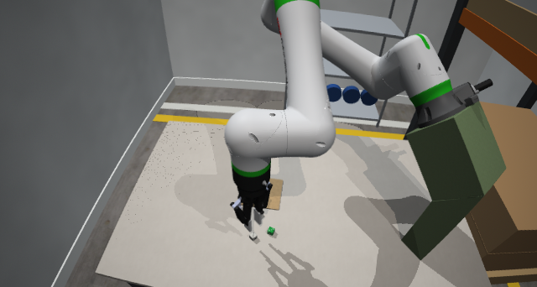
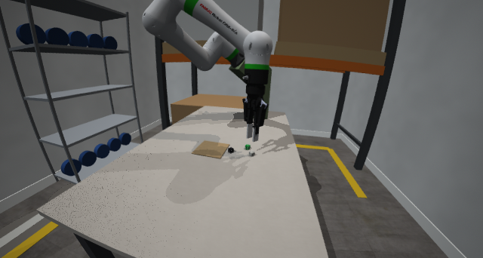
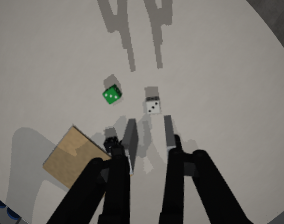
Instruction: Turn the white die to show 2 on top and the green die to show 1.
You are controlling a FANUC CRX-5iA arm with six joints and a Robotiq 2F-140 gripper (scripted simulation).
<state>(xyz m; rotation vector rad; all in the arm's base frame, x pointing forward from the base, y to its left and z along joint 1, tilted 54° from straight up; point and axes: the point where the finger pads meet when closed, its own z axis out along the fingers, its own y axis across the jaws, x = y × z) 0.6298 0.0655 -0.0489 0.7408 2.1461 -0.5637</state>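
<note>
The white die lies 10 cm below my hand. The rest, counted from my hand: mat (19 cm to the right, 11 cm below, 4 cm behind); black die (10 cm below, 9 cm to the right, 2 cm behind); green die (10 cm below, 6 cm behind, 1 cm to the right).
</note>
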